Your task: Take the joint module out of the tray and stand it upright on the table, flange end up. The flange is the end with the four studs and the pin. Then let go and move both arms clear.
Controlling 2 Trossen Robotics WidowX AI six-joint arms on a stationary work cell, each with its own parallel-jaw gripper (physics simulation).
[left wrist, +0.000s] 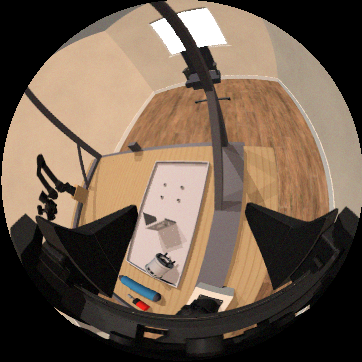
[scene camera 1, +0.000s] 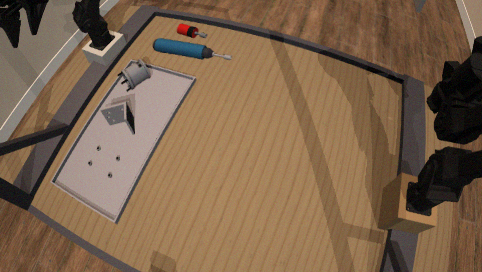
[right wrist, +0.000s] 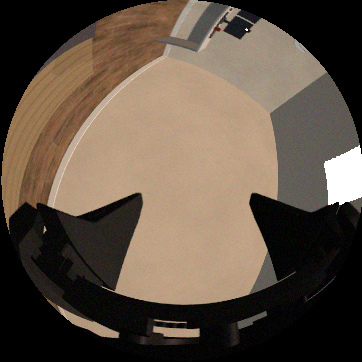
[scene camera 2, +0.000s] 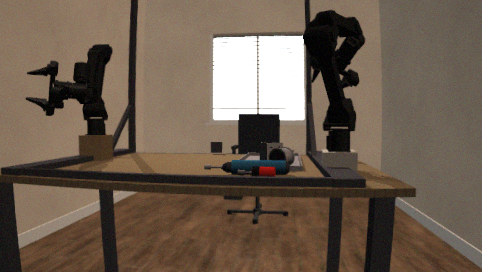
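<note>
The grey cylindrical joint module [scene camera 1: 136, 75] [scene camera 2: 288, 155] [left wrist: 158, 266] lies on its side at one end of the shallow tray [scene camera 1: 145, 137] [left wrist: 187, 205]. Its dark studs point to the lower left in scene camera 1 and to the upper right in the left wrist view. My left gripper [scene camera 1: 24, 40] [left wrist: 192, 210] is open and empty, high above the table's left side in scene camera 1 and well apart from the module. My right gripper [scene camera 2: 28, 86] [right wrist: 198, 198] is open and empty, raised at the far left of scene camera 2, facing the wall away from the tray.
An angled metal bracket [scene camera 1: 116, 113] [left wrist: 159, 224] and several small nuts [scene camera 1: 118, 158] [left wrist: 182, 188] share the tray. A blue driver [scene camera 1: 180, 48] [scene camera 2: 257, 166] [left wrist: 140, 287] and a smaller red one [scene camera 1: 185, 30] [scene camera 2: 266, 171] [left wrist: 141, 304] lie beside the module's end. Dark frame bars edge the table.
</note>
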